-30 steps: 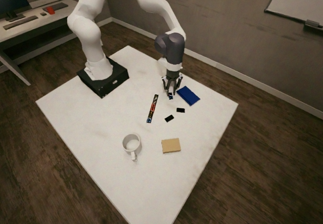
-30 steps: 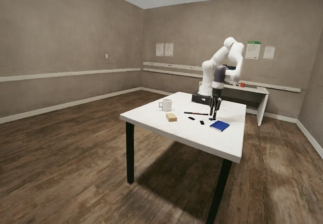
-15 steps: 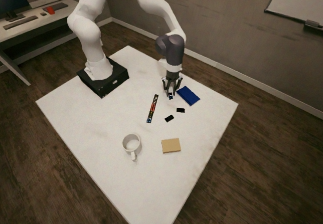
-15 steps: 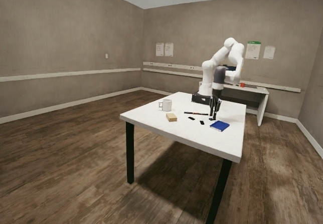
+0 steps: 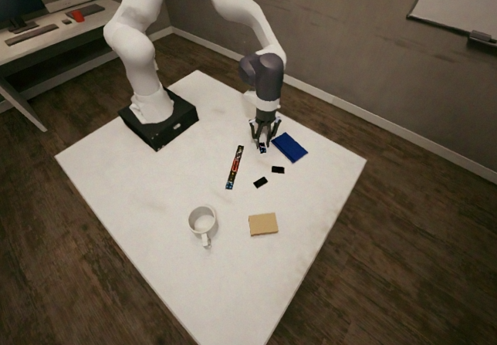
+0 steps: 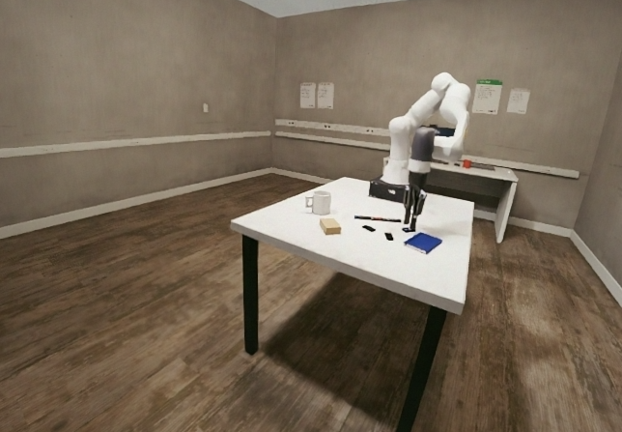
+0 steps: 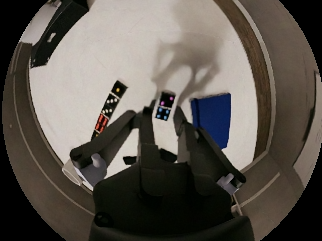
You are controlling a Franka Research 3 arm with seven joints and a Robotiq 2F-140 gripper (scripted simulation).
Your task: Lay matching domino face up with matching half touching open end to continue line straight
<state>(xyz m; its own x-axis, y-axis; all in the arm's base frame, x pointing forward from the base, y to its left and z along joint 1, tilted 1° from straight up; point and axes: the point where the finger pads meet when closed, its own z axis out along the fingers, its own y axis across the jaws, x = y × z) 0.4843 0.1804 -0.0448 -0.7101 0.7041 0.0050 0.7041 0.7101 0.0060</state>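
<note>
Right now the domino is 50 mm below my hand. The rest, counted from my hand: tan block (290 mm to the right, 200 mm ahead, 40 mm below); then white mug (420 mm to the right, 40 mm ahead, 10 mm below).
</note>
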